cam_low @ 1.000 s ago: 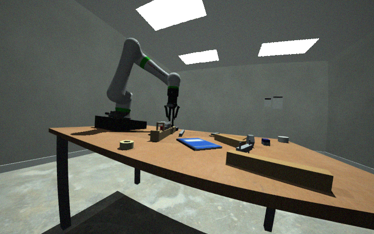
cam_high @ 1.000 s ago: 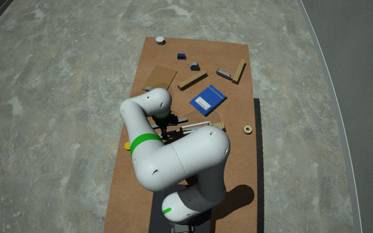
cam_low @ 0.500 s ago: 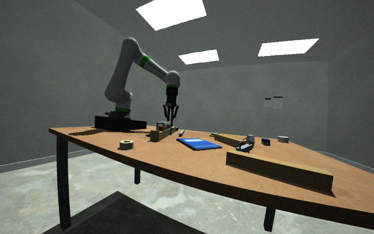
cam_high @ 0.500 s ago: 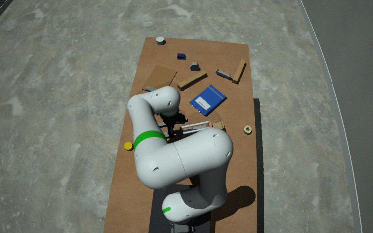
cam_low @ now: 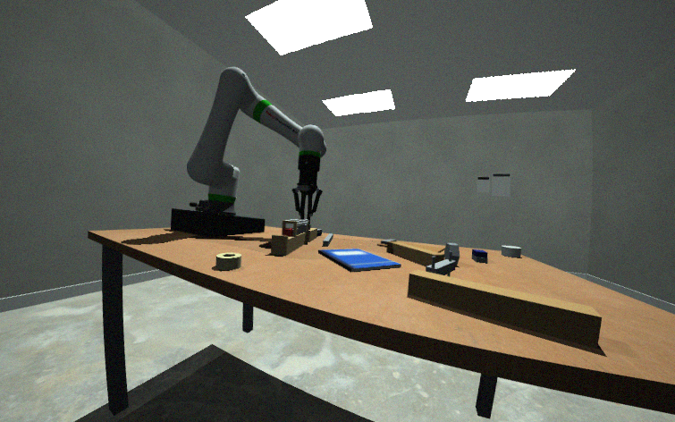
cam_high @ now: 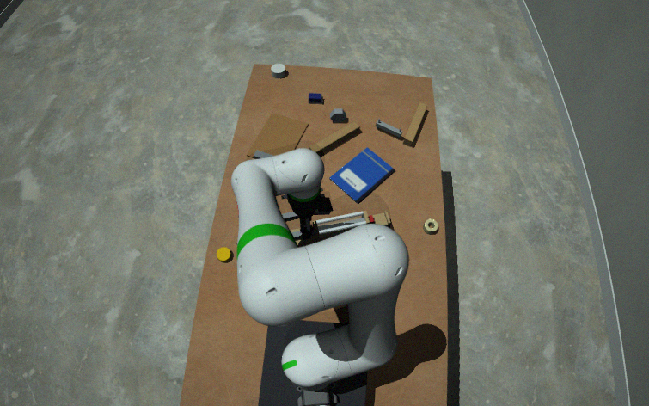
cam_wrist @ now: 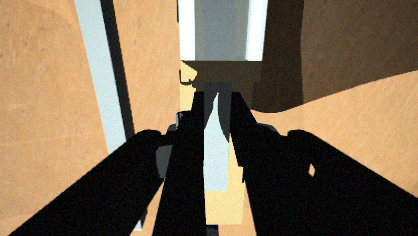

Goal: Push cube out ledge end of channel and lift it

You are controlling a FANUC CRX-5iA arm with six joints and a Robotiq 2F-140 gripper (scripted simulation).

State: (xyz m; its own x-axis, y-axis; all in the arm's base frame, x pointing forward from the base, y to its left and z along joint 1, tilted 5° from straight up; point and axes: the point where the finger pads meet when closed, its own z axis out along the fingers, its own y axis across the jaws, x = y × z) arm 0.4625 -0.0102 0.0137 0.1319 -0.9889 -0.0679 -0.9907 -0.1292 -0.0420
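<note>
Now: hand 3 cm short of the red cube, 22 cm to the left of it and 3 cm above it. The rest, counted from my hand: short grey bar 2 cm ahead, 14 cm to the right, 3 cm below; then thin pale grey stick 3 cm below; then wooden channel 2 cm ahead, 12 cm to the right, 3 cm below.
</note>
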